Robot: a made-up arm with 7 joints.
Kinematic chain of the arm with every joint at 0, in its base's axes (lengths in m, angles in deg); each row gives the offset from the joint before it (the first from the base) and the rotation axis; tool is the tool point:
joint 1: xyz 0 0 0.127 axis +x
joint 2: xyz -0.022 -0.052 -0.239 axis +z
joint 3: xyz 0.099 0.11 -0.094 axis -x
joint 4: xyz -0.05 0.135 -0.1 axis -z
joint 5: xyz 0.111 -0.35 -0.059 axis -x
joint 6: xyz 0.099 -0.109 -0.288 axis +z
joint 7: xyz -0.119 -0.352 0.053 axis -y
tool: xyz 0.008 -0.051 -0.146
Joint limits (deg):
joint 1: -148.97..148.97
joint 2: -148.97..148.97
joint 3: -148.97..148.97
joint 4: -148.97..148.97
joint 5: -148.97..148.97
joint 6: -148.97..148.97
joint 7: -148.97..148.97
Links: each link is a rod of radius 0.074 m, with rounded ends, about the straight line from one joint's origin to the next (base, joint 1, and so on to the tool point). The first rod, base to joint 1, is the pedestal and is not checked.
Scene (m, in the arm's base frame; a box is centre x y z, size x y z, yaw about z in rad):
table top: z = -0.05
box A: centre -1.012 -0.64 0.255 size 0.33 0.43 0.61 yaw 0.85
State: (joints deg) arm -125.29 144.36 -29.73 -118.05 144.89 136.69 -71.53
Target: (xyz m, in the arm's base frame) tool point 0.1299 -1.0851 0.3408
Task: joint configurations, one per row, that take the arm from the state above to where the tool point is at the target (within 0.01 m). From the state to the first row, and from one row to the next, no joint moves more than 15 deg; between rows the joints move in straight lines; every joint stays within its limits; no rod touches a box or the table.
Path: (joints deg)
1: -126.64 142.64 -15.48 -115.52 145.47 135.54 -79.48
2: -127.99 140.92 -1.23 -112.98 146.06 134.39 -87.44
3: -129.34 139.20 13.02 -110.45 146.64 133.24 -95.39
4: -130.69 137.49 27.27 -107.91 147.22 132.09 -103.34
5: -132.04 135.77 41.52 -105.38 147.80 130.94 -111.30
6: -133.38 134.05 55.77 -102.84 148.39 129.79 -119.25
7: -134.73 132.33 70.02 -100.31 148.97 128.64 -127.20
8: -137.58 118.16 65.34 -92.38 143.83 132.71 -125.73
9: -140.43 103.99 60.65 -84.46 138.70 136.77 -124.25
10: -143.28 89.82 55.96 -76.53 133.56 140.84 -122.77
11: -146.12 75.65 51.28 -68.61 128.43 144.90 -121.30
12: -148.97 61.48 46.59 -60.68 123.29 148.97 -119.82

